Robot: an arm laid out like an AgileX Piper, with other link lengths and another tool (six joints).
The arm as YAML. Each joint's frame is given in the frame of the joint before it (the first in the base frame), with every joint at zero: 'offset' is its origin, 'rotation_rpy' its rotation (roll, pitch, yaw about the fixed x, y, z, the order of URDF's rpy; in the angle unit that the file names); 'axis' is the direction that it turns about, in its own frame. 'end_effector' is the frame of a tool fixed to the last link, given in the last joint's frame.
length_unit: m
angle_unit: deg
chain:
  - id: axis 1
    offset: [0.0, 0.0, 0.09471]
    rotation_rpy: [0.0, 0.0, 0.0]
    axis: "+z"
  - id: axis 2
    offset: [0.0, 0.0, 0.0]
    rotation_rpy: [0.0, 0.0, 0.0]
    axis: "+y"
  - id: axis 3
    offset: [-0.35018, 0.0, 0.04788]
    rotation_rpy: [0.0, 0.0, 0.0]
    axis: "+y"
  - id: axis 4
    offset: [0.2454, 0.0, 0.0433]
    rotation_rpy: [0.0, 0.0, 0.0]
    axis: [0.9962, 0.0, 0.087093]
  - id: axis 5
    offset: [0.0, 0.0, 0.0]
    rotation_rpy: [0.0, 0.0, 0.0]
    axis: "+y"
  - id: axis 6
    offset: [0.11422, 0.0, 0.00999]
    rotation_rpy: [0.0, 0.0, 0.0]
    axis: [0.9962, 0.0, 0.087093]
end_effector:
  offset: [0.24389, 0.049, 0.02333]
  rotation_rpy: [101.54, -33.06, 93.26]
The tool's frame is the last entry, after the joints.
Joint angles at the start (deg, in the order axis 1, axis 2, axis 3, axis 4, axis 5, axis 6):
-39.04, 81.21, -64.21, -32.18, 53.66, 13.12
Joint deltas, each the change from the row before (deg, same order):
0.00, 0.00, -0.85, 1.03, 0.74, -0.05
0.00, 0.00, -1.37, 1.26, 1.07, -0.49
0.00, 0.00, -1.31, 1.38, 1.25, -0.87
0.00, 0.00, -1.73, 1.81, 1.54, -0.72
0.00, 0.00, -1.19, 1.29, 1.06, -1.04
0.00, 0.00, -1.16, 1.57, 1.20, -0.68
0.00, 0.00, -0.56, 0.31, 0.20, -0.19
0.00, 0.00, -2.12, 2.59, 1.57, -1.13
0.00, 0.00, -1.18, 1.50, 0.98, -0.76
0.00, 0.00, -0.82, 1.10, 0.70, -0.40
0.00, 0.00, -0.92, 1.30, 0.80, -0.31
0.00, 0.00, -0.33, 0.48, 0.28, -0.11
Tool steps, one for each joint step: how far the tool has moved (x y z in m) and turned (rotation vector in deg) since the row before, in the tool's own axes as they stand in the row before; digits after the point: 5 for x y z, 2 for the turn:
0.00260, -0.00046, -0.00321, 0.42, 0.64, 0.76
0.00328, 0.00055, -0.00546, 0.38, 0.74, 0.61
0.00290, -0.00153, -0.00480, 0.64, 0.59, 0.27
0.00487, -0.00160, -0.00673, 0.77, 1.02, 0.65
0.00358, -0.00192, -0.00455, 0.57, 0.60, -0.11
0.00449, -0.00361, -0.00424, 0.87, 0.84, 0.28
0.00201, 0.00144, -0.00280, -0.12, 0.36, 0.05
0.01036, -0.00339, -0.00907, 0.97, 1.84, 0.27
0.00590, -0.00292, -0.00486, 0.65, 0.99, -0.01
0.00449, -0.00234, -0.00338, 0.50, 0.78, 0.10
0.00549, -0.00293, -0.00382, 0.61, 0.97, 0.22
0.00210, -0.00111, -0.00137, 0.22, 0.37, 0.07

